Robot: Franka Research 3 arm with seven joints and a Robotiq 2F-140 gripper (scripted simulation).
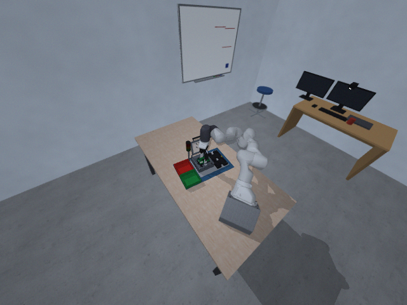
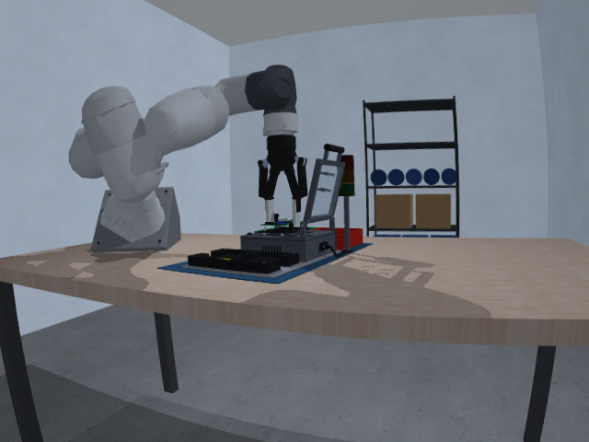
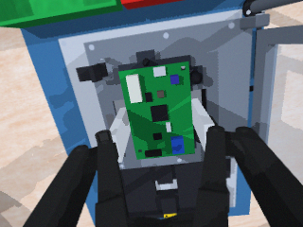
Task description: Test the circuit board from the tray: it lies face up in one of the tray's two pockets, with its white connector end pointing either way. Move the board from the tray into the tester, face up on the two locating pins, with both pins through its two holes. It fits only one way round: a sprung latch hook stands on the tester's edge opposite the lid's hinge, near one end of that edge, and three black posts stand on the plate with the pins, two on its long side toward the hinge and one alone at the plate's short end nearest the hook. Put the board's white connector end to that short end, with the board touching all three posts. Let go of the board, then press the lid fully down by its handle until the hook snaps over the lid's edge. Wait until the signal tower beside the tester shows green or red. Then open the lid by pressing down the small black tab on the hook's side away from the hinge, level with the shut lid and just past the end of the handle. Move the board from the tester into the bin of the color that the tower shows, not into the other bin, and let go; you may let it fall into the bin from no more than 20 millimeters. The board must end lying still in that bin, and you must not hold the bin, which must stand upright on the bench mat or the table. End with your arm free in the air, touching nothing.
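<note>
The green circuit board is 20 mm below my hand. The rest, counted from my hand: tester plate (10 mm ahead, 40 mm below); tester lid (120 mm ahead, 40 mm to the right, 80 mm above); black latch hook (40 mm behind, 80 mm to the left, 20 mm below).
</note>
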